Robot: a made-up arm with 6 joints. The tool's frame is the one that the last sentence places. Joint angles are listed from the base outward.
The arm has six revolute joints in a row. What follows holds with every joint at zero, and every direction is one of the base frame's. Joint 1 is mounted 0.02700 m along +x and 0.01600 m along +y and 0.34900 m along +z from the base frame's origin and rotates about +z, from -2.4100 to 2.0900 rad. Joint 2 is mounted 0.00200 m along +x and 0.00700 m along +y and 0.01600 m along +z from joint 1 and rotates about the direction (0.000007, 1, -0.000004), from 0.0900 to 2.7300 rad. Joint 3 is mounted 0.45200 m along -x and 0.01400 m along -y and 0.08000 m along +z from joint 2 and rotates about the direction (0.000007, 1, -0.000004), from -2.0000 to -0.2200 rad. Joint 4 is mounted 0.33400 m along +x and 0.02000 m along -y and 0.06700 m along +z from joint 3 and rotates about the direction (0.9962, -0.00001, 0.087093), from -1.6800 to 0.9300 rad. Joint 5 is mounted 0.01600 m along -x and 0.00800 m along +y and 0.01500 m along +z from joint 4 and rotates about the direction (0.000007, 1, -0.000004), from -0.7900 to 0.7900 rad. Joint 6 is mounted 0.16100 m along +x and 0.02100 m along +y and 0.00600 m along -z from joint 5 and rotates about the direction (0.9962, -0.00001, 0.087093), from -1.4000 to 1.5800 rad. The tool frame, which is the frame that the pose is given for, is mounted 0.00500 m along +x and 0.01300 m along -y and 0.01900 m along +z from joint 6; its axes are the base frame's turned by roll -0.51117, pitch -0.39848 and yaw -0.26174 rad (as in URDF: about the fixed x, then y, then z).
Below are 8 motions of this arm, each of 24 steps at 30 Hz.
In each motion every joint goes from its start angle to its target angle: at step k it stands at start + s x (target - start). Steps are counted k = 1, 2, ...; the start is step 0. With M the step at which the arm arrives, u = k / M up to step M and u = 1 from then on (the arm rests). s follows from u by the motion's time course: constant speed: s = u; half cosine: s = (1 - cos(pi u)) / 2; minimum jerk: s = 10 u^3 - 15 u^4 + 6 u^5.
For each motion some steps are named. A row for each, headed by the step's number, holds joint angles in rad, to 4 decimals.
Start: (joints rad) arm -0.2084 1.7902 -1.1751 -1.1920 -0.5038 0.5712
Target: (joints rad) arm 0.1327 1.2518 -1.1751 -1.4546 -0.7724 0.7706
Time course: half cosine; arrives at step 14
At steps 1, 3, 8, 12, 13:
1: -0.2041 1.7835 -1.1751 -1.1953 -0.5072 0.5737
3: -0.1712 1.7315 -1.1751 -1.2206 -0.5331 0.5930
8: 0.0001 1.4611 -1.1751 -1.3525 -0.6680 0.6931
12: 0.1158 1.2785 -1.1751 -1.4416 -0.7591 0.7607
13: 0.1284 1.2585 -1.1751 -1.4513 -0.7690 0.7681

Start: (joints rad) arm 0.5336 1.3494 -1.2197 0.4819 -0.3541 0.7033
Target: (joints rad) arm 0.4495 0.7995 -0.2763 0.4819 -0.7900 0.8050
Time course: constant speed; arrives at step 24
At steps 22, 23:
22: 0.4565 0.8453 -0.3549 0.4819 -0.7537 0.7965
23: 0.4530 0.8224 -0.3156 0.4819 -0.7718 0.8008

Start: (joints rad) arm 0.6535 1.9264 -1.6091 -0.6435 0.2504 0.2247
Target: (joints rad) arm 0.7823 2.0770 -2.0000 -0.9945 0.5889 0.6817
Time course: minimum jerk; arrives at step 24
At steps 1, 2, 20, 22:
1: 0.6536 1.9265 -1.6094 -0.6437 0.2506 0.2250
2: 0.6542 1.9272 -1.6111 -0.6453 0.2521 0.2270
20: 0.7777 2.0717 -1.9861 -0.9820 0.5769 0.6655
22: 0.7816 2.0762 -1.9980 -0.9927 0.5872 0.6794

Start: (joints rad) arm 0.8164 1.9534 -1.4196 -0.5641 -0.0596 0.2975
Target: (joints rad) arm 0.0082 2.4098 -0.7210 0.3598 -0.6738 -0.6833
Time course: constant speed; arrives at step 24
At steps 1, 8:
1: 0.7827 1.9724 -1.3905 -0.5256 -0.0852 0.2566
8: 0.5470 2.1055 -1.1867 -0.2561 -0.2643 -0.0294

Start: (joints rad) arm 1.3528 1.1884 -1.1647 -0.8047 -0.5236 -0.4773
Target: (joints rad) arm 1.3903 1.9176 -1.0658 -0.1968 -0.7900 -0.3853
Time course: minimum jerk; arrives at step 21
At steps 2, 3, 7, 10, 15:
2: 1.3531 1.1938 -1.1640 -0.8002 -0.5256 -0.4766
3: 1.3537 1.2054 -1.1624 -0.7906 -0.5298 -0.4752
7: 1.3607 1.3414 -1.1439 -0.6771 -0.5795 -0.4580
10: 1.3699 1.5205 -1.1197 -0.5278 -0.6449 -0.4354
15: 1.3849 1.8121 -1.0801 -0.2848 -0.7515 -0.3986

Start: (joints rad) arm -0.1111 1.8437 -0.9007 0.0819 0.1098 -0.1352
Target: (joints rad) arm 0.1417 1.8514 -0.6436 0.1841 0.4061 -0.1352
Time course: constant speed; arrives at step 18
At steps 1, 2, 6, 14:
1: -0.0971 1.8441 -0.8864 0.0876 0.1263 -0.1352
2: -0.0830 1.8446 -0.8721 0.0933 0.1427 -0.1352
6: -0.0268 1.8463 -0.8150 0.1160 0.2086 -0.1352
14: 0.0855 1.8497 -0.7007 0.1614 0.3403 -0.1352

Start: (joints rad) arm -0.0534 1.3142 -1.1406 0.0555 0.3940 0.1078
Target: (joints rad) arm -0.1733 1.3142 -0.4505 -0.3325 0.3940 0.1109
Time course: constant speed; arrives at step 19
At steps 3, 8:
3: -0.0723 1.3142 -1.0316 -0.0058 0.3940 0.1083
8: -0.1039 1.3142 -0.8500 -0.1079 0.3940 0.1091

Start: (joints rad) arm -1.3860 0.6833 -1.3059 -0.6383 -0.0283 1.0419
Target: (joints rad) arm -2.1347 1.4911 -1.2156 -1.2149 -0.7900 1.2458
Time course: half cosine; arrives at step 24
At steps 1, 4, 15, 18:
1: -1.3892 0.6868 -1.3055 -0.6408 -0.0316 1.0428
4: -1.4362 0.7374 -1.2999 -0.6769 -0.0793 1.0556
15: -1.9036 1.2418 -1.2435 -1.0369 -0.5549 1.1829
18: -2.0251 1.3728 -1.2288 -1.1305 -0.6785 1.2159

